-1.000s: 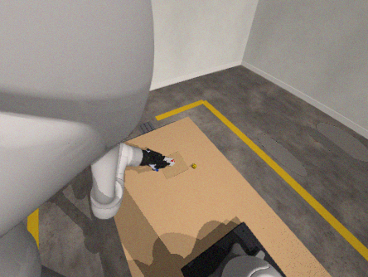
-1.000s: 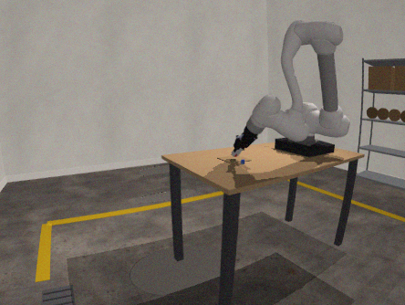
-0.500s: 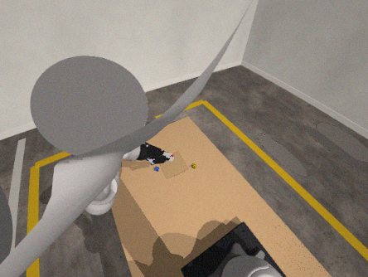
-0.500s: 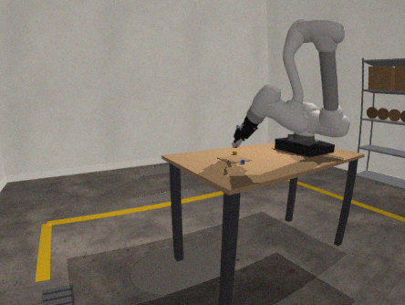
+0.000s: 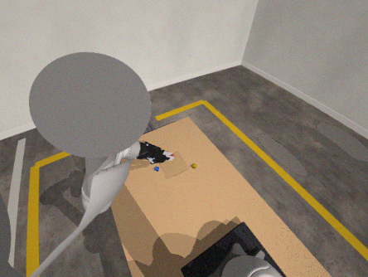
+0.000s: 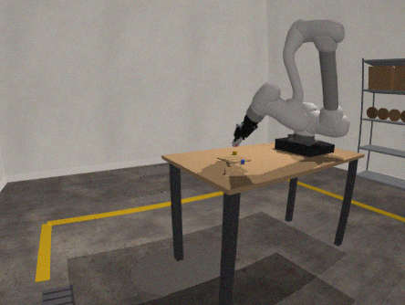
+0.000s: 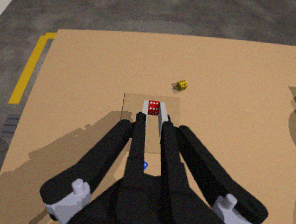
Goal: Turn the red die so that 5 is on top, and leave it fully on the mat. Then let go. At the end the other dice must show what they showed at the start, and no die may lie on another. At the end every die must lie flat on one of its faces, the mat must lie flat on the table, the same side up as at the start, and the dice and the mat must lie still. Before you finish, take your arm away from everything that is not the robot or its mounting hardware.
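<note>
Right now my hand is 20 mm to the left of the red die, 20 mm above it and 10 mm past it. From my hand the other things lie so: tan mat: 110 mm below, 20 mm to the right, 10 mm behind; then yellow die: 110 mm to the right, 100 mm below, 100 mm behind; then blue die: 100 mm below, 70 mm to the left, 30 mm ahead.
</note>
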